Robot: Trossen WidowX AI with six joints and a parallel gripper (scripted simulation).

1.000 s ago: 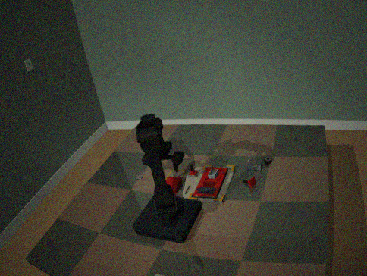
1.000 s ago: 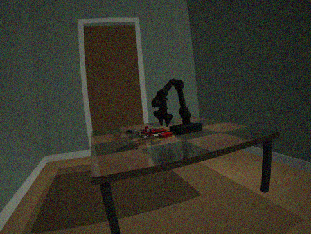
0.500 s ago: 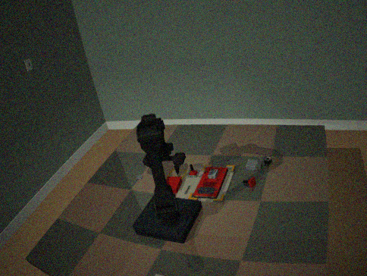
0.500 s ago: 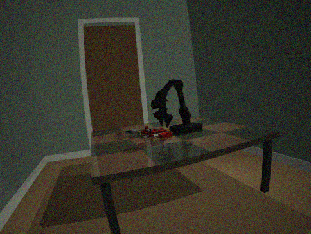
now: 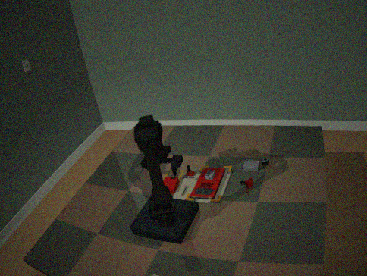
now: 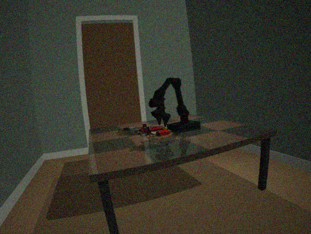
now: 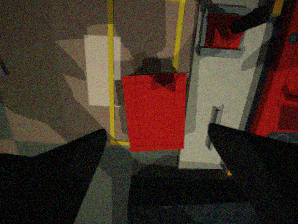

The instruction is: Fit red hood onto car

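My gripper tip is 5 cm above the red hood. Also, from my gripper tip: small dark wheel (16 cm ahead, 45 cm to the right, 6 cm below).
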